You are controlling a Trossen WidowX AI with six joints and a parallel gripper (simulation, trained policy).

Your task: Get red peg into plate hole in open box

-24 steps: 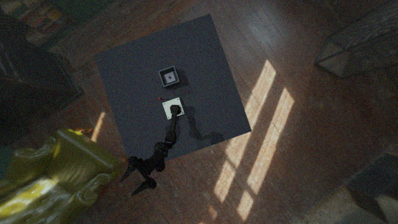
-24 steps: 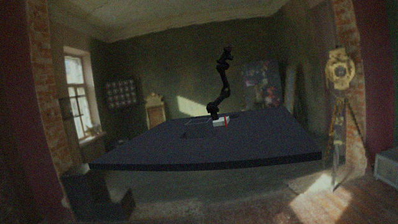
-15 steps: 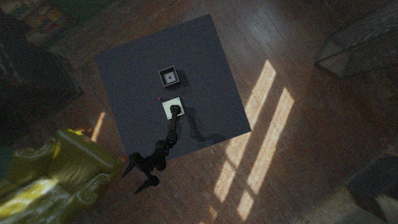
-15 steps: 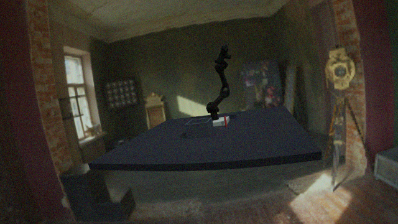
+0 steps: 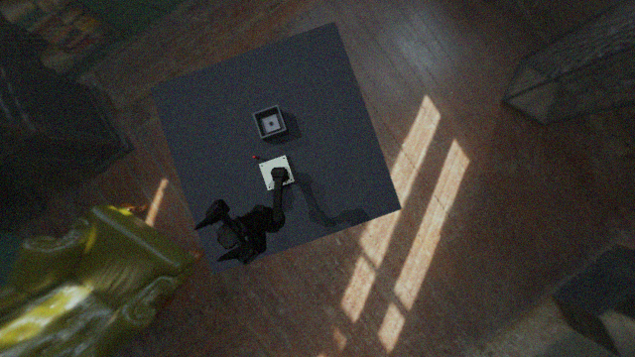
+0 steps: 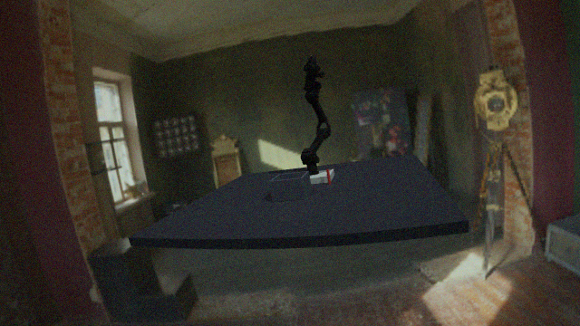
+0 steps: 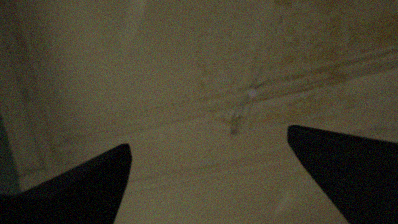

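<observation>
The red peg is 69 cm below my gripper tip and 31 cm ahead of it. The rest, counted from my gripper tip: plate 69 cm below, 45 cm ahead, 18 cm to the right; then grey box 71 cm below, 45 cm ahead, 18 cm to the right.
</observation>
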